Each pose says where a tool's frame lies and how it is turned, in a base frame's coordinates. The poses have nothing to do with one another.
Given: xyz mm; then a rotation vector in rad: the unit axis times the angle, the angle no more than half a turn.
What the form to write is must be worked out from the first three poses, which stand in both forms.
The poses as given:
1: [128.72 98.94 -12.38 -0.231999 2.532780 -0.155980]
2: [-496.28 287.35 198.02 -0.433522 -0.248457 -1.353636]
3: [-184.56 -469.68 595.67 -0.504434 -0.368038 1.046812]
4: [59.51 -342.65 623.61 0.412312 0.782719 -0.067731]
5: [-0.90 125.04 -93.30 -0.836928 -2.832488 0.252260]
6: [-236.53 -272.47 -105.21 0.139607 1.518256 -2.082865]
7: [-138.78 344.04 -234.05 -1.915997 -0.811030 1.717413]
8: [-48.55 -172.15 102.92 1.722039 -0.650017 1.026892]
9: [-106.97 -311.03 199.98 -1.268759 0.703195 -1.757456]
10: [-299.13 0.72 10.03 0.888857 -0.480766 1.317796]
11: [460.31 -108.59 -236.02 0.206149 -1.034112 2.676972]
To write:
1: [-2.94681 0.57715 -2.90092 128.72 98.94 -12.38]
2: [-0.17365 -0.42981 -1.34187 -496.28 287.35 198.02]
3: [-0.59334 -0.05055 1.09562 -184.56 -469.68 595.67]
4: [0.48691 0.77129 0.12847 59.51 -342.65 623.61]
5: [-2.92725 -0.12114 2.55394 -0.90 125.04 -93.30]
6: [-1.17371 0.40412 -2.72733 -236.53 -272.47 -105.21]
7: [-1.76543 0.82030 1.48747 -138.78 344.04 -234.05]
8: [1.88188 -1.04847 0.07585 -48.55 -172.15 102.92]
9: [-1.18503 -0.49407 -1.72903 -106.97 -311.03 199.98]
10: [0.44264 -0.84986 1.22706 -299.13 0.72 10.03]
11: [-0.71454 -0.22689 2.94265 460.31 -108.59 -236.02]
